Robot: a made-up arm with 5 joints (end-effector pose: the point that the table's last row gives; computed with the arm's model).
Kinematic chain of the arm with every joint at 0, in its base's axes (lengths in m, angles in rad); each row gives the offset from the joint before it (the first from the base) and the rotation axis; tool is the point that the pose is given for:
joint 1: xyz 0 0 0.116 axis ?
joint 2: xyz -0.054 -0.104 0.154 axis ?
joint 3: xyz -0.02 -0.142 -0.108 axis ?
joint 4: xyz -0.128 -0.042 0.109 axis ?
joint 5: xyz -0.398 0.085 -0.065 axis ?
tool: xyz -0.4 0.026 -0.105
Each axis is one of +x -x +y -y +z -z.
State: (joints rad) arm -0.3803 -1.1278 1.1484 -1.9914 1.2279
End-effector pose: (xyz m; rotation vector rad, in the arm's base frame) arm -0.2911 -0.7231 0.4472 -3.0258 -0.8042 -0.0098
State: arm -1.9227 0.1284 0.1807 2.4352 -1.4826
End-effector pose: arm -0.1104 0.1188 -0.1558 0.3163 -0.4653 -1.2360
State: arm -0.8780 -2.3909 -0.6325 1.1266 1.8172
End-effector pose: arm 0.0921 0.5062 0.1387 0.2010 -1.4409 -0.3877
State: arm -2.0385 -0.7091 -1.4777 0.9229 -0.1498
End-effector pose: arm -0.5943 -0.0810 0.6911 1.4231 0.4841 -0.5613
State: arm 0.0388 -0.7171 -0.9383 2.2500 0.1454
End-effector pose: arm 0.2179 0.4379 0.0706 1.2739 -2.3994 -0.2088
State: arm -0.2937 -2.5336 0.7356 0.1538 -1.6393
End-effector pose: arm 0.0743 -0.3736 0.7302 -0.9510 -2.6354 1.1975
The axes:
joint 1: -y
joint 2: -x
joint 3: -z
joint 4: -y
joint 5: +z

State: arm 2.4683 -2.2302 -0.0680 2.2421 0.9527
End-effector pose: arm -0.3382 0.4482 0.2586 -1.7058 1.7253 0.1274
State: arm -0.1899 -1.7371 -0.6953 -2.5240 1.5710
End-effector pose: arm 0.1956 -0.4275 -0.1709 -1.1853 -0.8797 -2.1666
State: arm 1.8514 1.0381 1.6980 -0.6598 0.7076
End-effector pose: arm 0.3088 0.5044 0.0300 0.6686 -1.9250 -0.9735
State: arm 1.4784 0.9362 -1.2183 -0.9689 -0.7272
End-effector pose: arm -0.9981 -0.1099 -0.4017 -1.3339 -0.3493 -0.9905
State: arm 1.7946 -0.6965 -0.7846 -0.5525 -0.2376
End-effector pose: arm 0.2379 -0.7733 -0.6634 -0.3044 -1.4206 0.7913
